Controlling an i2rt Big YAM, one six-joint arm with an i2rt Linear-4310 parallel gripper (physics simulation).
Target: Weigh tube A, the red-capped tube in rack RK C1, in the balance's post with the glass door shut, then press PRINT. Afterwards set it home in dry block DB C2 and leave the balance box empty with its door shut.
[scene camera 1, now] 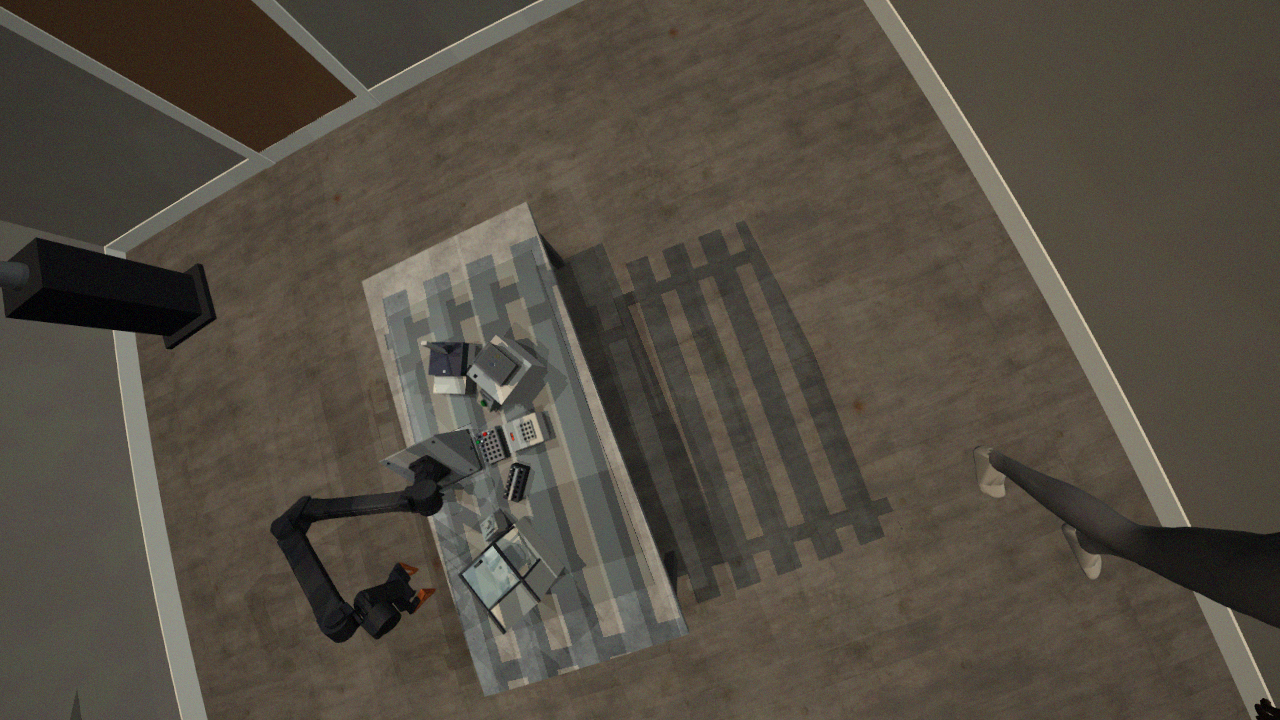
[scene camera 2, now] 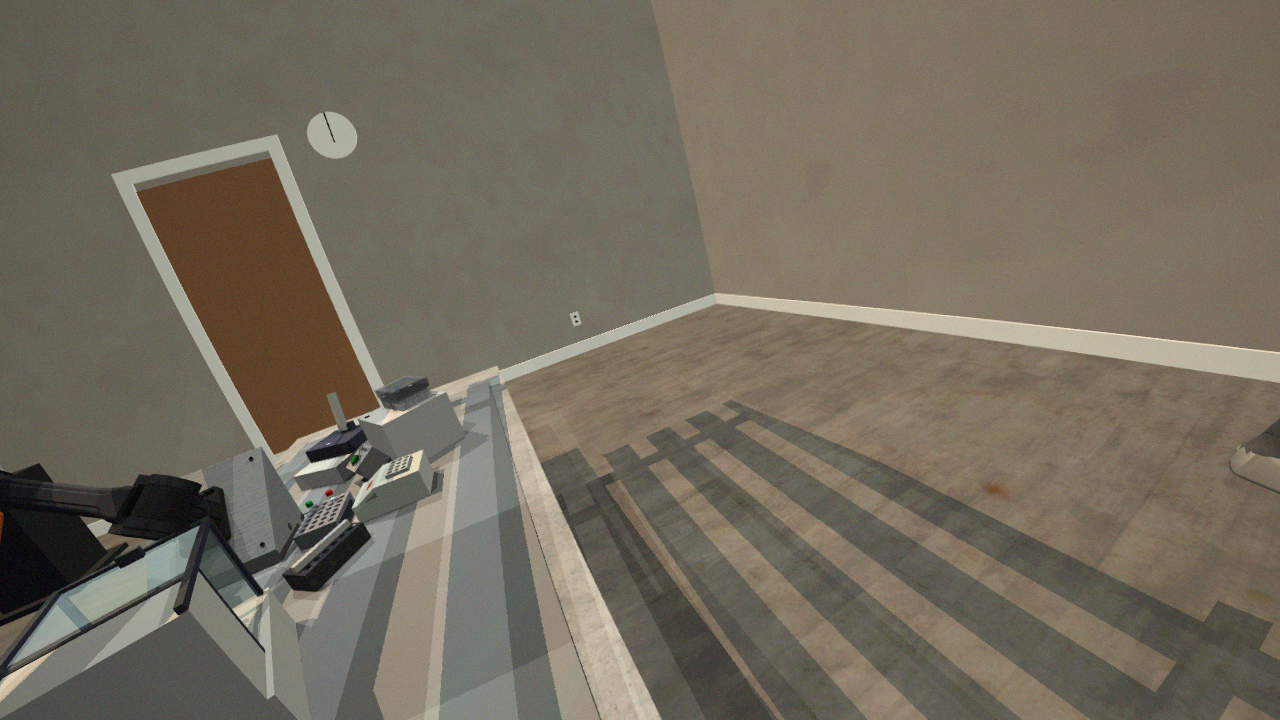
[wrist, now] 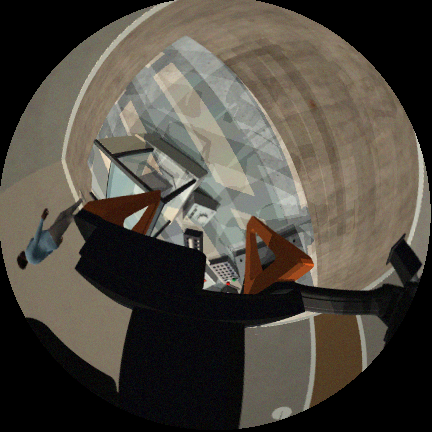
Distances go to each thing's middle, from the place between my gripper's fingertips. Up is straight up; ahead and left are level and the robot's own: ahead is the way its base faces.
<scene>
Now: hand 53 cm to the right of the grey box [scene camera 2: 413,418], 46 cm short of it and 16 cm above it.
</scene>
